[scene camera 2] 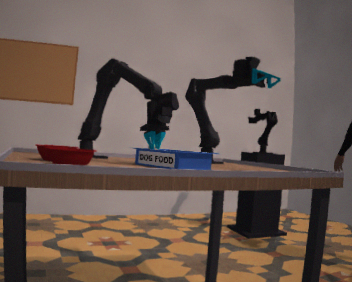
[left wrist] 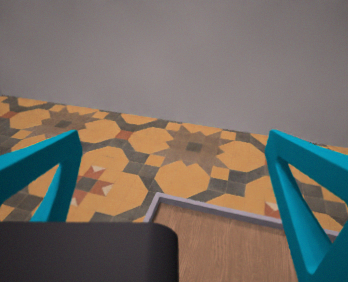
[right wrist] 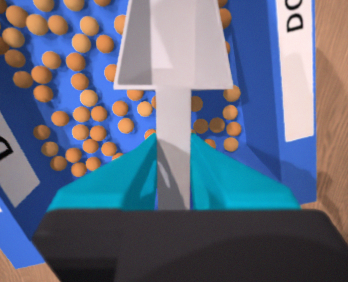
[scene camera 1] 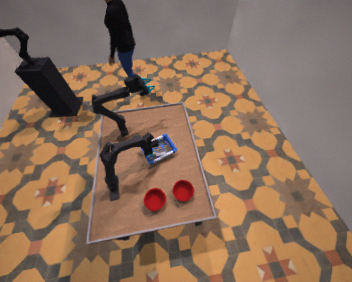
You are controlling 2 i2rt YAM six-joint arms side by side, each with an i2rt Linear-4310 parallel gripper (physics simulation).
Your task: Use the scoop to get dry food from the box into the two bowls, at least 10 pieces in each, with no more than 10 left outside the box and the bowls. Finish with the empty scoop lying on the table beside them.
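Seen in the pictures: left gripper, fingertip midpoint: (scene camera 2: 274,77) (left wrist: 173,140) (scene camera 1: 153,83); right gripper, fingertip midpoint: (right wrist: 173,142) (scene camera 1: 151,154); left arm's base, origin of the base link: (scene camera 1: 122,128); right arm's base, origin of the base link: (scene camera 1: 114,187).
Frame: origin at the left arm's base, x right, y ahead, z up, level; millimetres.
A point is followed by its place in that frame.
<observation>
The blue DOG FOOD box (scene camera 1: 174,145) @(z 64, x 455, y 363 mm) (scene camera 2: 192,161) @(z 31, x 421, y 346 mm) (right wrist: 299,170) @(z 64, x 514, y 121 mm) stands on the table (scene camera 1: 120,220) @(z 0, x 815, y -248 mm), with many round orange-brown pieces (right wrist: 89,97) @(z 15, x 386, y 182 mm) inside. My right gripper (scene camera 1: 151,154) @(z 53, x 442, y 150 mm) (scene camera 2: 154,145) @(z 53, x 442, y 150 mm) (right wrist: 173,142) @(z 53, x 442, y 150 mm) is shut on the handle of the grey scoop (right wrist: 175,55) @(z 28, x 453, y 198 mm), low over the box. The scoop's pan points away from the fingers; no pieces show on its visible surface. Two red bowls (scene camera 1: 155,200) @(z 4, x 801, y 31 mm) (scene camera 1: 183,191) @(z 3, x 836, y 255 mm) stand side by side, below the box in scene camera 1; their insides look plain red there. My left gripper (scene camera 1: 150,84) @(z 407, x -1, y 390 mm) (scene camera 2: 270,79) @(z 407, x -1, y 390 mm) (left wrist: 173,140) @(z 407, x -1, y 390 mm) is open and empty, raised high.
A raised grey rim (scene camera 1: 200,165) @(z 18, x 710, y 485 mm) (left wrist: 215,207) @(z 20, x 94, y 670 mm) runs around the table edge. A black pedestal (scene camera 1: 50,85) (scene camera 2: 259,205) with another small arm (scene camera 1: 22,42) (scene camera 2: 265,127) stands apart from the table. A person (scene camera 1: 120,30) is on the floor beyond the left arm in scene camera 1.
</observation>
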